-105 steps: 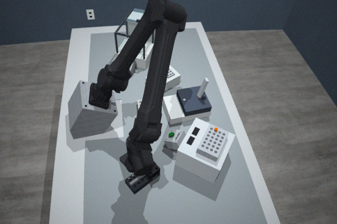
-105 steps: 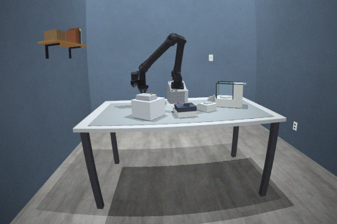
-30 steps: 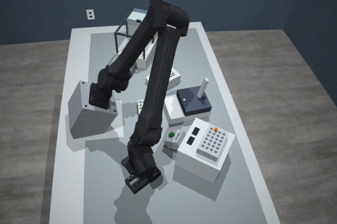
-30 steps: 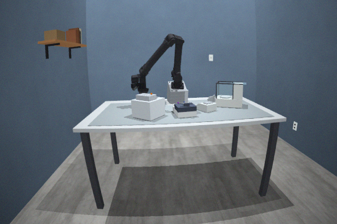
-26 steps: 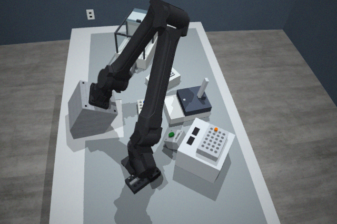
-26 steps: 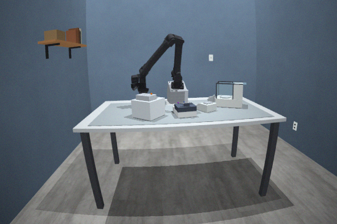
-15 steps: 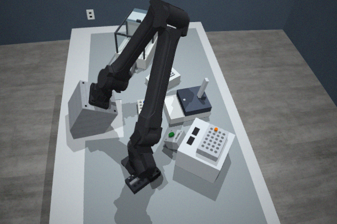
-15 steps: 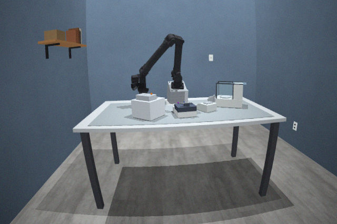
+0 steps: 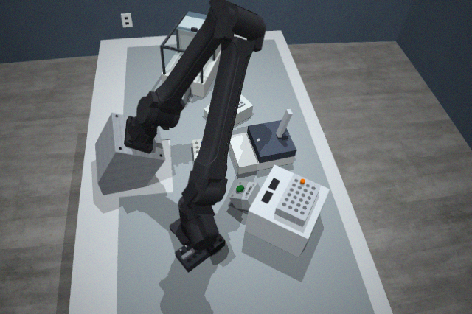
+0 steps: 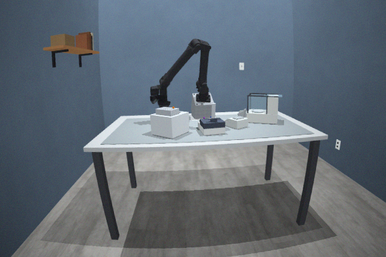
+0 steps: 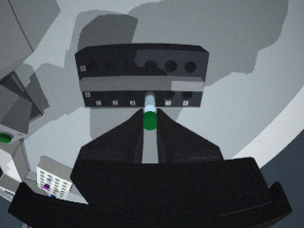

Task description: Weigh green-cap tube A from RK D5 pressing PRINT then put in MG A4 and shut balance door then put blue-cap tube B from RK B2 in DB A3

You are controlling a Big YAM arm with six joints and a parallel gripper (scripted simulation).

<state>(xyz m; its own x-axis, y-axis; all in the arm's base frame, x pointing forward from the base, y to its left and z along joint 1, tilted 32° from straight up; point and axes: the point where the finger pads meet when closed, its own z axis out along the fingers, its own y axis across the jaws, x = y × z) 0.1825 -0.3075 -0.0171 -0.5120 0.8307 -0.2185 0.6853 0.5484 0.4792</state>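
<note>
Right now my hand is 60 mm above the black magnet block, 20 mm short of it and 10 mm to the left of it. Round my hand: white tube rack 340 mm to the left, 70 mm below, 50 mm ahead; dry block DB 540 mm to the left, 140 mm ahead, 50 mm below; tube B 360 mm to the left, 50 mm below, 30 mm ahead.
</note>
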